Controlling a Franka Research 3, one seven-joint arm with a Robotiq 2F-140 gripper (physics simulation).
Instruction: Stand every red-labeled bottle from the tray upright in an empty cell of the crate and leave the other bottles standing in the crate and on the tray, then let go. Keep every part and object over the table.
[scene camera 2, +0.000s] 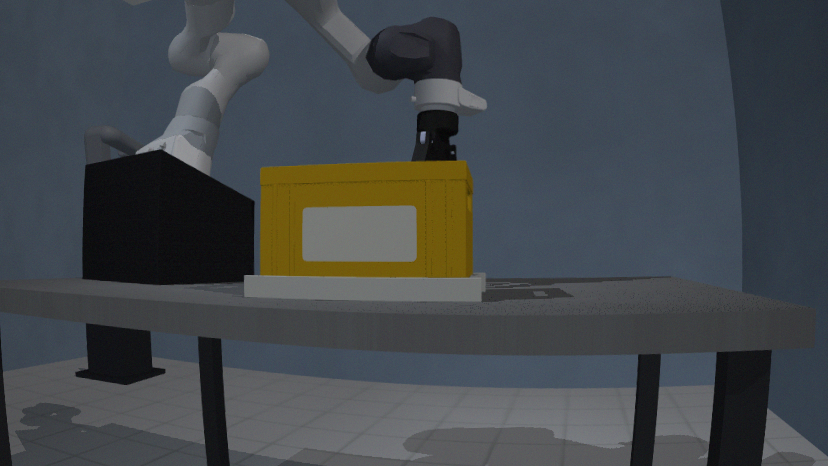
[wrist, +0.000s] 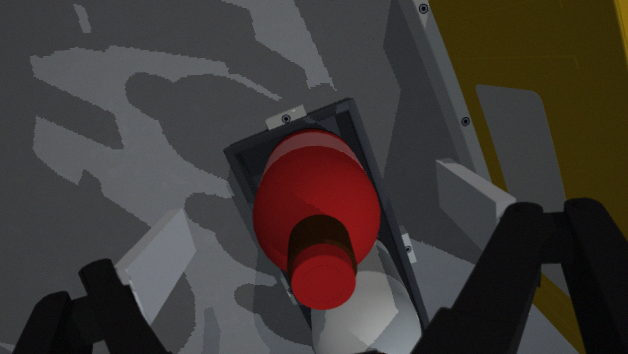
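Note:
A red bottle (wrist: 315, 185) with a brown neck and red cap stands in the narrow dark tray (wrist: 251, 141) in the wrist view. A white bottle (wrist: 367, 320) stands beside it in the tray, partly cut off by the view's lower edge. My gripper (scene camera 2: 435, 149) (wrist: 311, 207) is open and empty, with its pads on either side of the red bottle, apart from it. In scene camera 2 its fingertips are hidden behind the yellow crate (scene camera 2: 365, 193) (wrist: 500, 50). The crate's cells and contents do not show in either view.
The crate stands on a pale base (scene camera 2: 359, 288) (wrist: 444, 65), to the right of the tray in the wrist view. A large black block (scene camera 2: 162, 231) stands left of the crate on the grey table (scene camera 2: 579, 329). The right finger is close to the crate's side in the wrist view.

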